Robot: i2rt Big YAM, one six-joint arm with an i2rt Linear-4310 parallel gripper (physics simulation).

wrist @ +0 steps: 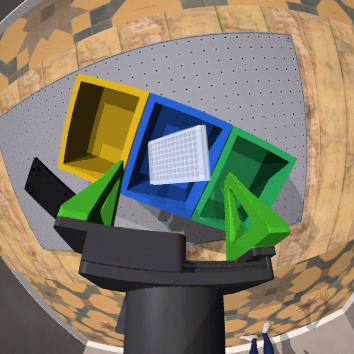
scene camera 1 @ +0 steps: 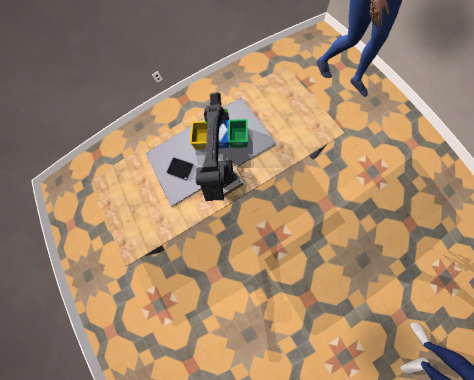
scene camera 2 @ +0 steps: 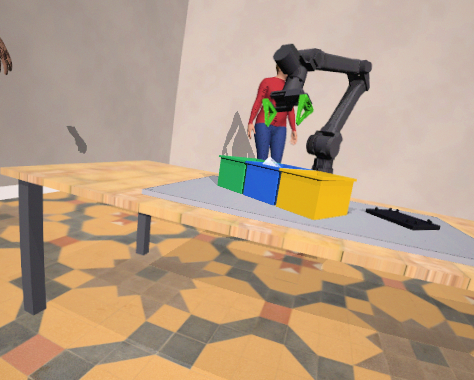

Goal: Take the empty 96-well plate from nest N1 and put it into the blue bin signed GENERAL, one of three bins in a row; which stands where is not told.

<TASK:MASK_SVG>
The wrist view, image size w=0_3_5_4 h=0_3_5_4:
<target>my gripper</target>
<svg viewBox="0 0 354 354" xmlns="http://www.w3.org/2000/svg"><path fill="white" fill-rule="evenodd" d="M60 205L53 228L75 252L81 253L78 274L100 288L127 292L123 354L225 354L223 294L235 293L274 279L270 259L271 256L276 254L274 245L290 234L288 224L251 193L231 172L228 172L223 183L226 260L186 260L186 237L182 233L113 226L124 171L122 159L119 159L100 178ZM234 195L251 220L251 226L245 232L243 232L237 213Z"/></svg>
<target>white 96-well plate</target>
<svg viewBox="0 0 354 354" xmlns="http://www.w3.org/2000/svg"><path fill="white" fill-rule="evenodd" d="M204 124L195 125L148 141L150 184L210 180L207 135Z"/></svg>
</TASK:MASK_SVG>
